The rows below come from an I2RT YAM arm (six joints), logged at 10 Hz.
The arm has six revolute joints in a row. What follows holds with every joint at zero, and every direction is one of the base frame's.
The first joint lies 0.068 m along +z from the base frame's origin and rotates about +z.
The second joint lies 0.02 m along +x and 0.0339 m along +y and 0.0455 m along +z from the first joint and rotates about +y.
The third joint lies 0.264 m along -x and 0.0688 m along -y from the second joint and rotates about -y.
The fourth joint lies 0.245 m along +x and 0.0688 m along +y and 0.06 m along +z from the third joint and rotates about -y.
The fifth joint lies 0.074 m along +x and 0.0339 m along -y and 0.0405 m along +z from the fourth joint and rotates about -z.
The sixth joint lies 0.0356 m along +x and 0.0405 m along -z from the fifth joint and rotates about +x.
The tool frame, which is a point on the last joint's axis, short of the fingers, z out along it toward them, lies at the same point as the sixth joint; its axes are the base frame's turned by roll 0, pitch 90 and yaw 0 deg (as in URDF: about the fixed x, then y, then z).
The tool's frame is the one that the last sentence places.
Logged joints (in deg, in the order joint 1, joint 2, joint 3, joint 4, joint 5, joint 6), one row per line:
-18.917 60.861 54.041 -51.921 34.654 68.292
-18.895 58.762 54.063 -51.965 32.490 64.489
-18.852 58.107 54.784 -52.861 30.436 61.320
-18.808 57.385 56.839 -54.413 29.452 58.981
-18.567 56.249 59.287 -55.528 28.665 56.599
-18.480 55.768 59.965 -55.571 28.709 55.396
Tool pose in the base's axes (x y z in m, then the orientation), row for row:
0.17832 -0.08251 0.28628 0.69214 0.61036 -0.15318 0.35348
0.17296 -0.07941 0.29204 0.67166 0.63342 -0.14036 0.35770
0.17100 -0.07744 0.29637 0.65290 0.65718 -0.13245 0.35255
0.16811 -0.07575 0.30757 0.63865 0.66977 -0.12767 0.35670
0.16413 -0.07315 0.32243 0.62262 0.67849 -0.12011 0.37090
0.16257 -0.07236 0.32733 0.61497 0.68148 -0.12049 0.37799
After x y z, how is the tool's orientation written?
As a quaternion, x y z w.
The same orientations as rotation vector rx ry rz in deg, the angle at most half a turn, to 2 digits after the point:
102.55 90.43 -22.70
99.32 93.66 -20.75
96.78 97.41 -19.63
94.48 99.08 -18.89
91.49 99.70 -17.65
90.06 99.80 -17.65

